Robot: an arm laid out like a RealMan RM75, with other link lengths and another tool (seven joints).
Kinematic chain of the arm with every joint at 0, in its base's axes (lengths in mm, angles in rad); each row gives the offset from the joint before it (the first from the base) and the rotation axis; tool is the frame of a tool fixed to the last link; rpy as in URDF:
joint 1: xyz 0 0 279 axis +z
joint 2: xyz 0 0 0 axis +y
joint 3: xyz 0 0 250.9 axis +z
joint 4: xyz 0 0 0 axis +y
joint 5: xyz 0 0 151.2 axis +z
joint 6: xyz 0 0 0 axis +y
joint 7: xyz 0 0 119.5 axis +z
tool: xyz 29 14 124 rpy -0.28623 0 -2.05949
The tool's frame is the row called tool.
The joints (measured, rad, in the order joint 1, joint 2, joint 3, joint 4, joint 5, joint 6, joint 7), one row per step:
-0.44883, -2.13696, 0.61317, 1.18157, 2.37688, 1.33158, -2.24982
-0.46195, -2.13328, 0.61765, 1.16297, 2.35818, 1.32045, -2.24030
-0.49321, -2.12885, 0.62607, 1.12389, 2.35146, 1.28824, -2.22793
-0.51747, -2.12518, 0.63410, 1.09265, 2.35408, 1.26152, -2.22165
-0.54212, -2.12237, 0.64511, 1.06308, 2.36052, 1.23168, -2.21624
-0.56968, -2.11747, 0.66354, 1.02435, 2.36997, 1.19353, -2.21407
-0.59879, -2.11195, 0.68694, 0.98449, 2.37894, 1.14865, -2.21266
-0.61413, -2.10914, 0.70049, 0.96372, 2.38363, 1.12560, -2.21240
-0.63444, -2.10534, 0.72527, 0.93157, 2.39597, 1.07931, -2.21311
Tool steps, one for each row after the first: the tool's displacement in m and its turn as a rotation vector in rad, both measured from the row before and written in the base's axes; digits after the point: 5 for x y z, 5 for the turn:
0.00643, 0.00463, -0.00073, 0.00323, -0.01071, -0.01960
0.00764, 0.00921, -0.00347, 0.00119, -0.00100, -0.02219
0.00416, 0.00656, -0.00342, -0.00221, 0.00500, -0.01127
0.00394, 0.00661, -0.00380, -0.00243, 0.01088, -0.01139
0.00320, 0.00706, -0.00540, -0.00626, 0.01567, -0.00864
0.00357, 0.00789, -0.00520, -0.00357, 0.02092, -0.01092
0.00208, 0.00387, -0.00300, -0.00294, 0.01177, -0.00643
0.00027, 0.00614, -0.00406, 0.00105, 0.02803, -0.00542

